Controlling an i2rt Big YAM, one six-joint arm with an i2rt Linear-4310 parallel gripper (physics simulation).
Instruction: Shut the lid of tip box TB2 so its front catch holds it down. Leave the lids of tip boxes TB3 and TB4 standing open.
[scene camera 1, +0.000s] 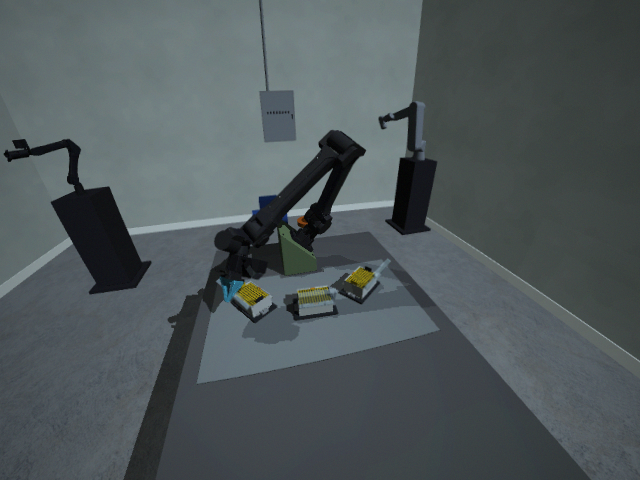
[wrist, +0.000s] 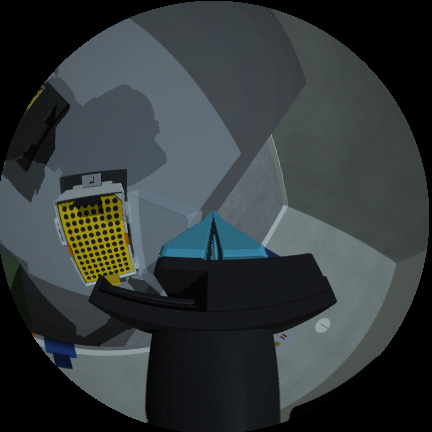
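Seen in the pictures: gripper, fingertip midpoint: (scene camera 1: 226, 301) (wrist: 212, 216); arm's base, link origin: (scene camera 1: 300, 241).
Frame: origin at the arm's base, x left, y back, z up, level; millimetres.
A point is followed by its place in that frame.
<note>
The left tip box (scene camera 1: 251, 297) @[x -234, y -255, z -57 mm] (wrist: 95, 237) @[x -231, y -242, z -58 mm], taken as TB2, has a yellow rack showing; no name label is readable. Its clear lid (wrist: 160, 220) @[x -273, y -307, z -14 mm] stands open on the side toward the gripper, mostly hidden in the scene view. My gripper (scene camera 1: 227, 298) @[x -301, y -338, z 14 mm] (wrist: 212, 216) @[x -301, y -338, z 14 mm] is shut and empty, its cyan fingertips beside the lid's outer edge; contact cannot be told. The middle tip box (scene camera 1: 315, 304) @[x -23, y -372, z -35 mm] (wrist: 36, 100), taken as TB3, has a clear lid that is hard to make out. The right tip box (scene camera 1: 360, 281) @[x 182, y -279, z -58 mm], taken as TB4, has its lid (scene camera 1: 382, 267) @[x 243, y -323, z 28 mm] open, slanting up rightward.
The boxes stand on a light mat (scene camera 1: 248, 359) @[x -258, y -467, z -115 mm] on the dark table (scene camera 1: 361, 413) @[x 11, y -694, z -118 mm]. A green bracket (scene camera 1: 296, 258) @[x -35, y -81, z -34 mm] stands at the arm's base behind them. Two dark pedestals (scene camera 1: 98, 237) (scene camera 1: 413, 193) with other arms stand on the floor.
</note>
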